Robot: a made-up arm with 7 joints.
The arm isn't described. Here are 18 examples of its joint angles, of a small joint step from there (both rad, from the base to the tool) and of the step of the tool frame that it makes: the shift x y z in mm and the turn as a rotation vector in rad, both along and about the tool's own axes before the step.
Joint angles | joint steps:
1: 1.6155 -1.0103 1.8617 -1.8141 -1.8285 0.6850 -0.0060 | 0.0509 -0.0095 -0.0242 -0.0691 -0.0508 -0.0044 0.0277
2: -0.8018 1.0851 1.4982 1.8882 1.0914 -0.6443 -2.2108 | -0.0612 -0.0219 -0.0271 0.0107 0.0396 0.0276 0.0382
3: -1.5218 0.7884 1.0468 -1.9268 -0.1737 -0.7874 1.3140 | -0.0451 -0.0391 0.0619 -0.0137 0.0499 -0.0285 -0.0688
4: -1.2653 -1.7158 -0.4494 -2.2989 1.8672 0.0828 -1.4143 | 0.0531 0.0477 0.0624 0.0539 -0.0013 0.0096 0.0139
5: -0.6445 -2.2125 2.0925 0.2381 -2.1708 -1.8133 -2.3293 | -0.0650 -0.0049 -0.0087 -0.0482 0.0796 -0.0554 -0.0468
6: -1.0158 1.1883 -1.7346 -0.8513 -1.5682 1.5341 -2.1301 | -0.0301 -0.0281 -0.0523 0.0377 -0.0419 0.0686 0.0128
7: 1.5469 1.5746 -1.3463 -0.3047 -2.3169 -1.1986 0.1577 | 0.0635 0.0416 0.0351 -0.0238 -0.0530 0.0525 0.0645
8: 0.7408 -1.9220 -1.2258 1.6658 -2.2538 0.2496 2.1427 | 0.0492 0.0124 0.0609 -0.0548 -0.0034 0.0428 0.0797
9: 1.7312 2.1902 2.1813 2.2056 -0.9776 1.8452 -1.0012 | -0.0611 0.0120 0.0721 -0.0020 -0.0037 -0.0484 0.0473
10: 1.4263 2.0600 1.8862 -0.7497 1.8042 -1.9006 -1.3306 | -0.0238 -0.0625 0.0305 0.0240 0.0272 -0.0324 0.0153
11: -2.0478 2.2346 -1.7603 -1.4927 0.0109 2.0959 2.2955 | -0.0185 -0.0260 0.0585 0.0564 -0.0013 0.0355 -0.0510
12: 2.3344 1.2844 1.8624 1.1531 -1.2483 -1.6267 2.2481 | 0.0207 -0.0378 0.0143 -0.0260 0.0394 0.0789 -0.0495
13: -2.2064 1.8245 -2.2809 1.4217 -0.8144 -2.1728 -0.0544 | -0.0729 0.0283 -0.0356 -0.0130 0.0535 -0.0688 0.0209
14: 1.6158 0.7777 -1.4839 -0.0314 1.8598 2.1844 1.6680 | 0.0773 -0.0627 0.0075 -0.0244 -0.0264 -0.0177 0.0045
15: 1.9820 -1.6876 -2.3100 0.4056 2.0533 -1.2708 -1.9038 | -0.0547 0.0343 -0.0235 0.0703 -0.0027 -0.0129 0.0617
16: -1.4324 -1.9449 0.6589 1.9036 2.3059 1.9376 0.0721 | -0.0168 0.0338 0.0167 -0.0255 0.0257 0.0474 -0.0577
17: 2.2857 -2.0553 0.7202 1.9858 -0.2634 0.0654 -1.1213 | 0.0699 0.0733 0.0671 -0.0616 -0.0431 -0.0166 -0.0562
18: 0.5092 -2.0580 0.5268 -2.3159 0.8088 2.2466 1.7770 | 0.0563 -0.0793 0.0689 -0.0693 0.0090 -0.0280 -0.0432
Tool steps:
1: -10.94 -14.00 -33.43 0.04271 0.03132 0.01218
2: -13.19 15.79 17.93 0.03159 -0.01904 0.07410
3: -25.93 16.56 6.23 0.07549 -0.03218 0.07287
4: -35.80 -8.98 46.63 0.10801 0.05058 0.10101
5: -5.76 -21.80 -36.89 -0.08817 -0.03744 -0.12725
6: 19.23 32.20 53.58 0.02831 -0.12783 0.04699
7: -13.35 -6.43 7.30 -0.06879 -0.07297 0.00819
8: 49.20 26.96 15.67 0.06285 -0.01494 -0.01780
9: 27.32 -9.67 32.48 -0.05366 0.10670 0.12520
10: 5.08 -2.55 18.46 0.02621 0.10014 -0.04849
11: 1.04 2.53 -16.15 -0.05832 0.06920 -0.04724
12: 14.15 -7.28 23.84 0.05948 0.02914 -0.07848
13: -19.45 21.69 -1.21 0.10199 0.03714 0.03486
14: -22.47 9.65 38.43 -0.00335 0.07926 -0.03009
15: -28.24 -16.75 -3.94 0.01053 0.01803 0.15149
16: 12.23 9.64 1.29 -0.03453 -0.01973 -0.05784
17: -20.13 69.42 -19.07 0.02284 -0.00242 -0.24854
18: 41.05 157.90 42.75 0.01799 0.03147 -0.23004
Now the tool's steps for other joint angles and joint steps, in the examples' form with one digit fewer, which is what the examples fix.
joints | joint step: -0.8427 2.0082 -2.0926 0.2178 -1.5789 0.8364 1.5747 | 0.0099 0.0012 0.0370 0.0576 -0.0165 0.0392 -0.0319
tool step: 10.7 24.0 43.5 0.0007 0.0995 -0.0699
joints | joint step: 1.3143 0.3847 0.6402 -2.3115 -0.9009 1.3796 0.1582 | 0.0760 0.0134 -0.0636 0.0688 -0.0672 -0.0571 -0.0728
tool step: 1.3 41.2 61.8 -0.0848 0.1120 -0.1031
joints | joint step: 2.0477 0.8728 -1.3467 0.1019 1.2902 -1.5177 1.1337 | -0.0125 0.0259 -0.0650 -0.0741 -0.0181 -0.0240 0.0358
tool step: -1.1 -9.9 -9.1 -0.0453 0.0002 0.1061
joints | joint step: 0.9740 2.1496 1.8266 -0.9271 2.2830 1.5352 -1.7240 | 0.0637 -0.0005 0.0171 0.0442 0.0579 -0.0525 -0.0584
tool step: 18.3 -17.7 -12.6 0.0150 0.0540 -0.0751
